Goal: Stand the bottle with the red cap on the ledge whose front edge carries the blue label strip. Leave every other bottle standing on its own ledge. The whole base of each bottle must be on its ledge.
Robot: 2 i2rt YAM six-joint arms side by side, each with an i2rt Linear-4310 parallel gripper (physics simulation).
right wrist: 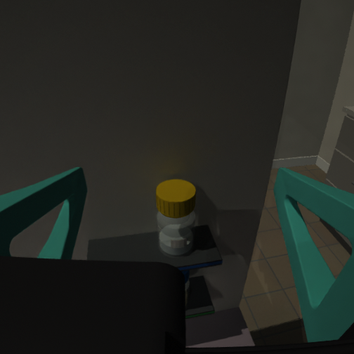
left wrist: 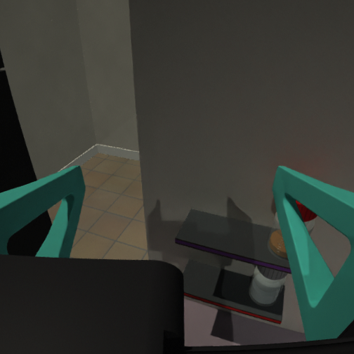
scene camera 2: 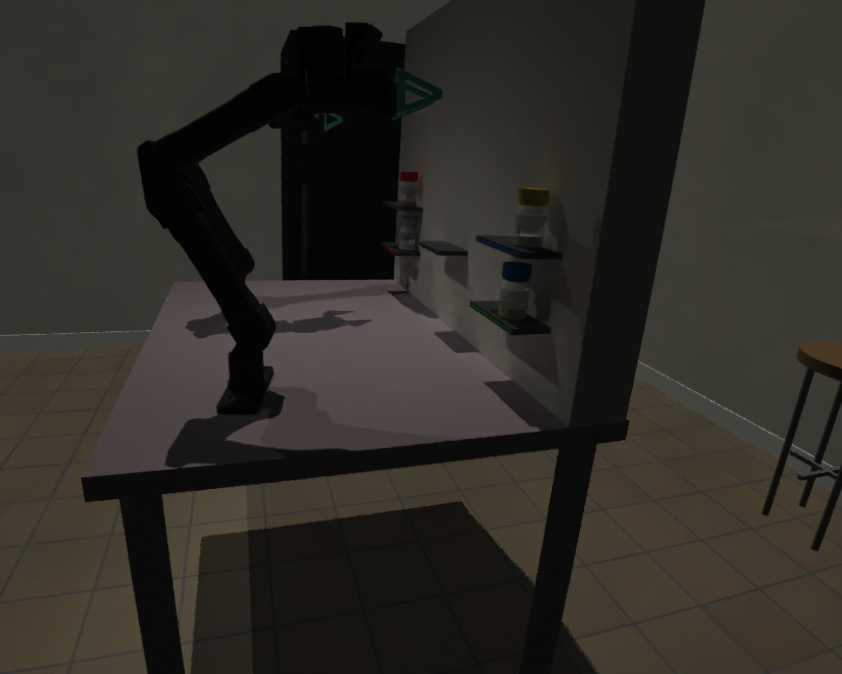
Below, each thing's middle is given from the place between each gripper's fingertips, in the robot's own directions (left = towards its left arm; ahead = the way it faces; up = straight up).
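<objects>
Left gripper: 100 mm to the left of the red-capped bottle [left wrist: 275, 243], 220 mm short of it and 190 mm above it. Counted from my left hand, the yellow-capped bottle [right wrist: 175, 198] is 190 mm ahead, 870 mm to the right and 190 mm below; the red-strip ledge [left wrist: 216, 284] is 40 mm to the right, 220 mm ahead and 390 mm below; the grey-capped bottle [left wrist: 266, 283] is a good way to the right, a good way ahead and far below.
Relative to my right hand, the yellow-capped bottle is 40 mm to the right, 180 mm ahead and 190 mm below; the red-capped bottle is 210 mm ahead, 730 mm to the left and 190 mm below; the blue-capped bottle [scene camera 2: 514, 291] is 30 mm to the right, 170 mm ahead and 330 mm below; the grey-capped bottle is some way ahead, far to the left and far below.
</objects>
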